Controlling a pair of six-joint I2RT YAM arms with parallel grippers.
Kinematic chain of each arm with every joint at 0, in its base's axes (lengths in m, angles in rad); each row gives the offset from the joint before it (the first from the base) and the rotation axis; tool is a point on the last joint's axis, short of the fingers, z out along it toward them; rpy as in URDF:
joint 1: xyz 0 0 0.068 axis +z
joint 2: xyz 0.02 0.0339 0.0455 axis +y
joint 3: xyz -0.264 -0.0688 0 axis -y
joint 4: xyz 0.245 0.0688 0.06 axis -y
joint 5: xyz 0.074 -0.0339 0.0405 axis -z
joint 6: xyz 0.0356 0 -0.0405 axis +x
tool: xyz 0 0 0 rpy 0 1.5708 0
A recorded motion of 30 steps. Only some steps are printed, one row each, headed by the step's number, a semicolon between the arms.
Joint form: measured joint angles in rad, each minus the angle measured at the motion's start. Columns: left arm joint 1, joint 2, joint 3, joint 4, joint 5, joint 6; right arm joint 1, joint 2, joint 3, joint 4, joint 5, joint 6.
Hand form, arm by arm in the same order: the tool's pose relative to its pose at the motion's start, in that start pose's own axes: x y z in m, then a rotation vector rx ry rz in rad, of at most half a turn. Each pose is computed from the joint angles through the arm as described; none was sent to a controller.
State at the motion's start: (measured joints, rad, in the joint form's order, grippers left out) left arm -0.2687 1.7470 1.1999 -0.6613 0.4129 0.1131; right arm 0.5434 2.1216 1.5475 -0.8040 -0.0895 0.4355
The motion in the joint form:
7: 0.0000 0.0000 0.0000 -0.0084 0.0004 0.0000; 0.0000 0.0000 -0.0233 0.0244 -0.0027 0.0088
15: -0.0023 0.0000 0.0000 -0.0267 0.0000 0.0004; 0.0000 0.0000 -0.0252 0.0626 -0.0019 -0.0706
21: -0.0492 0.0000 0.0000 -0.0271 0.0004 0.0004; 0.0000 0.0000 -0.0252 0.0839 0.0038 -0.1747
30: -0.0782 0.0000 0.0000 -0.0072 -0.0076 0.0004; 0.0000 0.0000 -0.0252 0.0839 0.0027 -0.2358
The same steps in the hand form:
7: 0.0009 -0.0001 0.0000 0.0013 0.0076 -0.0034; 0.0025 -0.0015 0.0050 -0.0029 0.0002 0.0087
15: 0.0028 -0.0011 0.0003 0.0036 0.0251 -0.0083; -0.0009 0.0000 0.0054 -0.0163 -0.0336 -0.0740
21: 0.0022 -0.0159 0.0063 0.0220 0.0412 0.0319; -0.0031 0.0008 0.0052 -0.0164 -0.0563 -0.1798
30: 0.0000 -0.0248 0.0101 0.0238 0.0333 0.0647; -0.0031 0.0008 0.0052 -0.0157 -0.0565 -0.2409

